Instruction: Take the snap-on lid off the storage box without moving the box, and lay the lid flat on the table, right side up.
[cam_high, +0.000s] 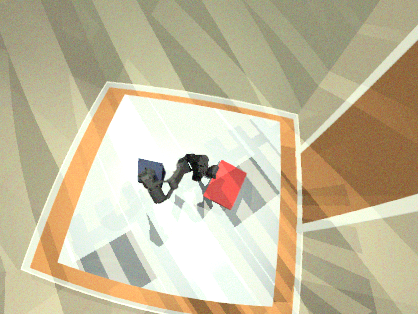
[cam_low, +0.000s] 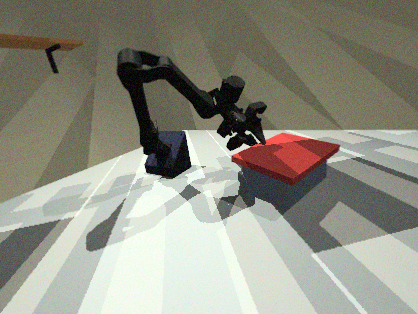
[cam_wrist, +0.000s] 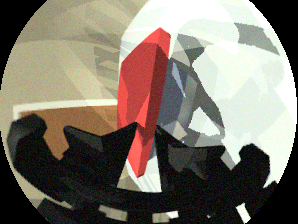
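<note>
Now: the red lid 7 cm ahead of my gripper tip and 2 cm to the right of it. Also, from my gripper tip: storage box (7 cm ahead, 6 cm below, 2 cm to the right).
</note>
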